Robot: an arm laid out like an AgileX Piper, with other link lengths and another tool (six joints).
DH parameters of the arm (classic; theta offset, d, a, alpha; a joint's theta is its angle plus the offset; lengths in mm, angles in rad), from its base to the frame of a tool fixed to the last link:
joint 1: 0 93.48 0 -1.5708
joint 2: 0.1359 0 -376.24 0
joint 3: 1.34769 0 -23.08 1.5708
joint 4: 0 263.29 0 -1.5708
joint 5: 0 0 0 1.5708
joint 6: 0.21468 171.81 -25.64 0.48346
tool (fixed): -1.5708 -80.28 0 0
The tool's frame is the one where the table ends.
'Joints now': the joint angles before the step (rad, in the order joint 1, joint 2, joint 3, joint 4, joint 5, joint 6). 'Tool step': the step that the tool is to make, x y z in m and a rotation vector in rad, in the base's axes. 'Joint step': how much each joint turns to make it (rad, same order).
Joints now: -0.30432 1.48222 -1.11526 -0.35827 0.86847 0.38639
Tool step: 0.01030 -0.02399 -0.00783 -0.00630 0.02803 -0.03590
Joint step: -0.05352 0.05445 -0.03737 -0.00730 0.00244 -0.01885
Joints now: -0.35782 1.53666 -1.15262 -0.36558 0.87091 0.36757
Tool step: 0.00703 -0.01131 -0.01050 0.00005 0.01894 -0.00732
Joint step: -0.02282 0.03685 -0.00777 -0.00460 -0.01520 -0.01017
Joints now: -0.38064 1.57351 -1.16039 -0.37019 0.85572 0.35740
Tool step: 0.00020 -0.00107 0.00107 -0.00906 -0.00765 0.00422
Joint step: -0.00258 -0.00083 -0.00002 -0.00671 -0.01066 -0.00111
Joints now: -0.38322 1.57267 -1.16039 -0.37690 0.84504 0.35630
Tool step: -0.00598 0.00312 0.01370 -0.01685 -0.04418 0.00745
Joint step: 0.00001 -0.03292 0.00001 -0.00001 -0.01606 -0.00209
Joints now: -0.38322 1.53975 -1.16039 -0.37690 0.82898 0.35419
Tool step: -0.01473 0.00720 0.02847 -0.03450 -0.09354 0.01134
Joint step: 0.00001 -0.07092 0.00087 -0.00001 -0.03183 0.00002
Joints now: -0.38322 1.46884 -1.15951 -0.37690 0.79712 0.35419
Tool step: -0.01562 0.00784 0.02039 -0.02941 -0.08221 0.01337
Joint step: 0.00001 -0.06466 0.01721 -0.00114 -0.04207 0.00266
